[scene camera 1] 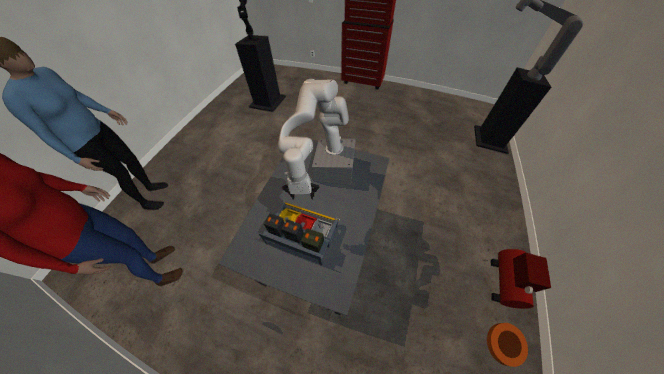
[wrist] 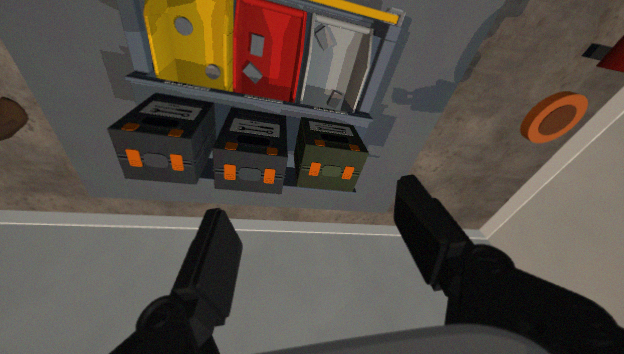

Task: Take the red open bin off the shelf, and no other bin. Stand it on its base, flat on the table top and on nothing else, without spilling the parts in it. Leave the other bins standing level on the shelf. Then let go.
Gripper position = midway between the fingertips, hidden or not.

In view: my gripper [wrist: 313,212] and a grey bin [wrist: 344,66].
